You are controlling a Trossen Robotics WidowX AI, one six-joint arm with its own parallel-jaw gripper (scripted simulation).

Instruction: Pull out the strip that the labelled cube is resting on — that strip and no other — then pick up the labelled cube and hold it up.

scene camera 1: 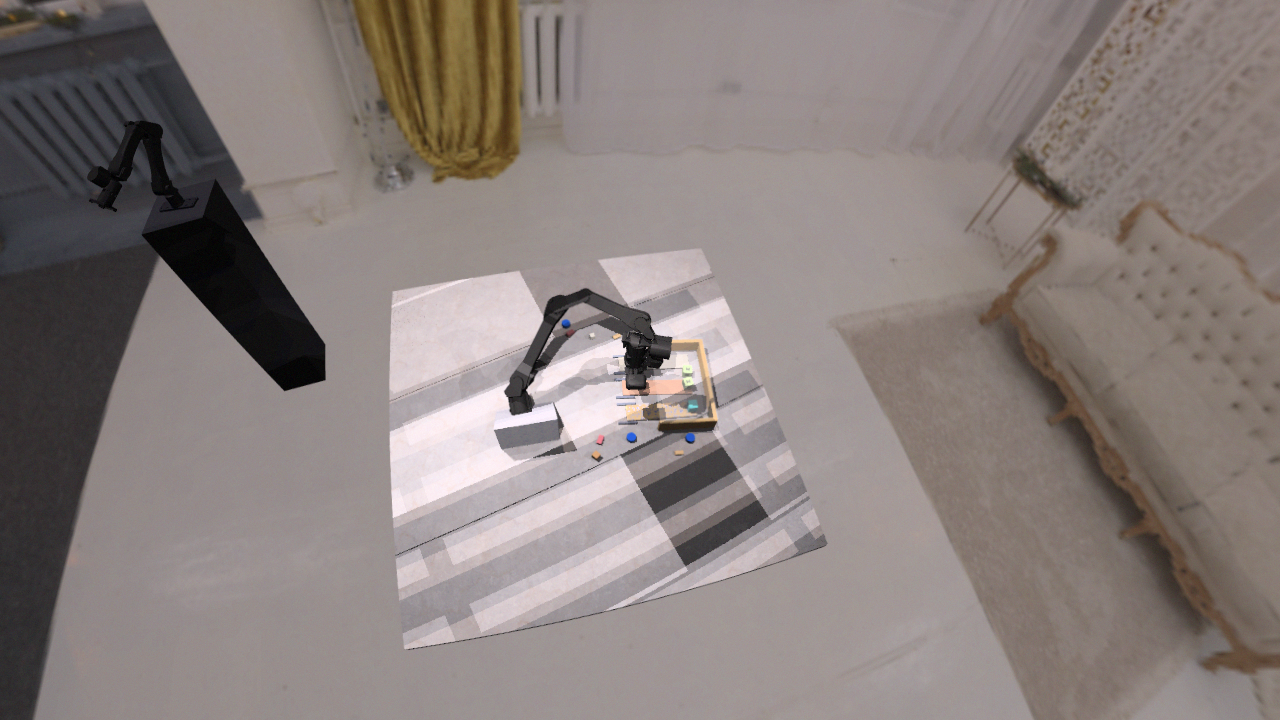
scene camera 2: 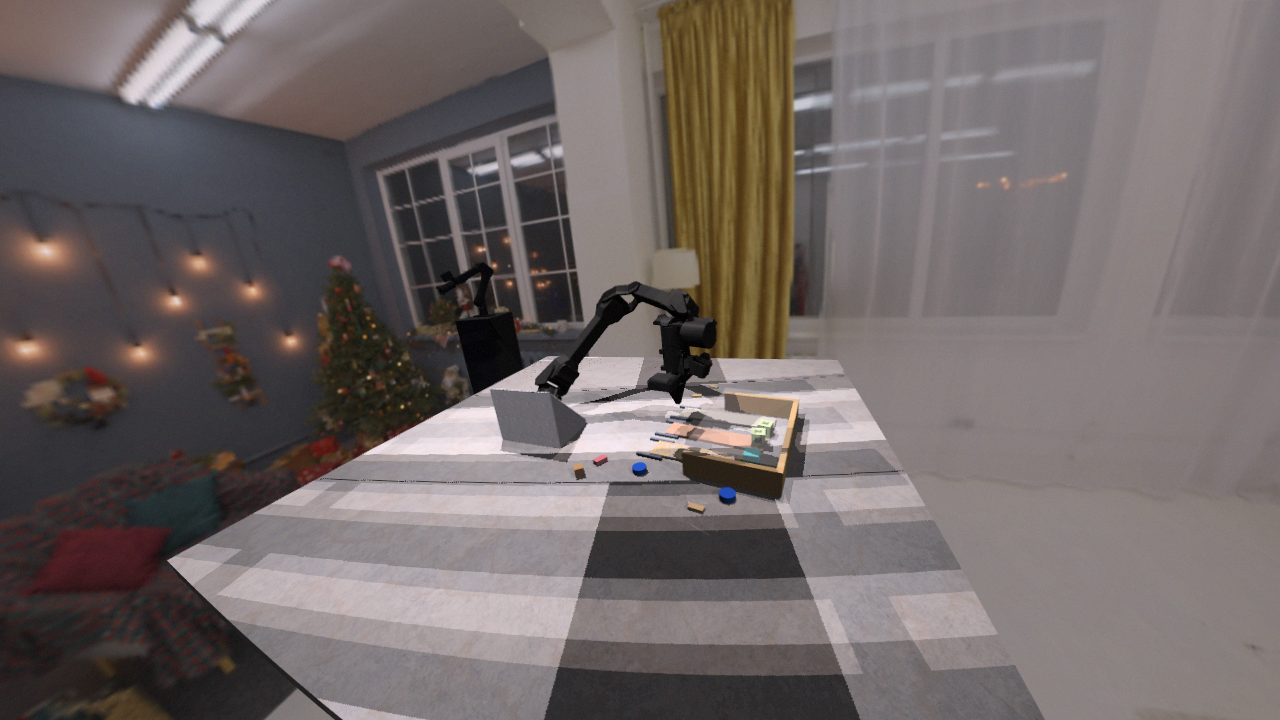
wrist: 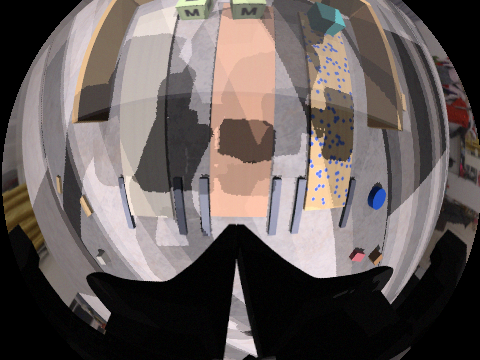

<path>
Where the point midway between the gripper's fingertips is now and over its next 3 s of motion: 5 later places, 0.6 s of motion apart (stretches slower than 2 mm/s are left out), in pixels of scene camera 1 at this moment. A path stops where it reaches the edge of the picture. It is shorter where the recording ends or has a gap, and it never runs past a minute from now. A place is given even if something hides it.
The gripper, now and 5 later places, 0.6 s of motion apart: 631, 375; 632, 380; 631, 384; 630, 387; 629, 387; 621, 387
</path>
